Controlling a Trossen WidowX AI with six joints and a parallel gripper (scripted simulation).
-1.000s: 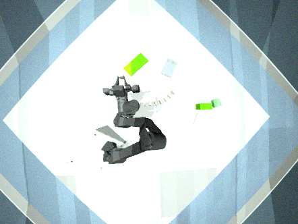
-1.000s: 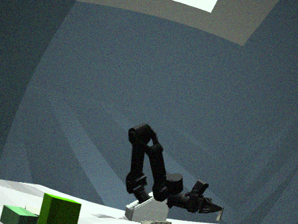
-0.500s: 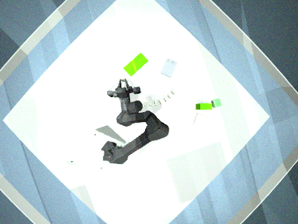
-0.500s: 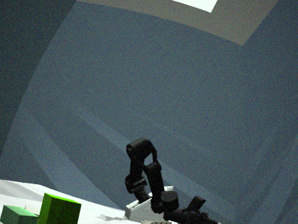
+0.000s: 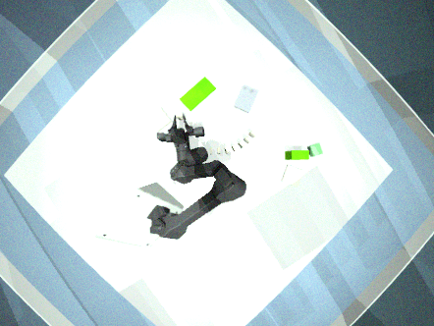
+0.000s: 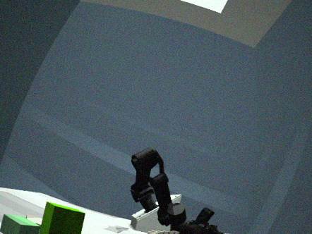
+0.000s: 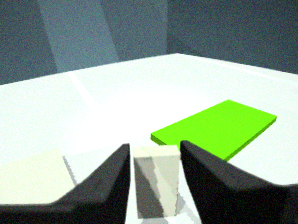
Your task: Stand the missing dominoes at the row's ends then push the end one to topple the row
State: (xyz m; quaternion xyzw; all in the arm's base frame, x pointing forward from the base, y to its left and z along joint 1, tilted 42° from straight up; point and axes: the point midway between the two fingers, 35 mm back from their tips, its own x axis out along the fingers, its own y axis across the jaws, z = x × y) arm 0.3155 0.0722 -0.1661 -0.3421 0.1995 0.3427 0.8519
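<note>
The flat bright green block is 120 mm ahead of my gripper tip, 10 mm to the left of it and 40 mm below it. Also, from my gripper tip: grey block (240 mm ahead, 170 mm to the right, 40 mm below); then pale green cube (250 mm ahead, 550 mm to the right, 30 mm below).
</note>
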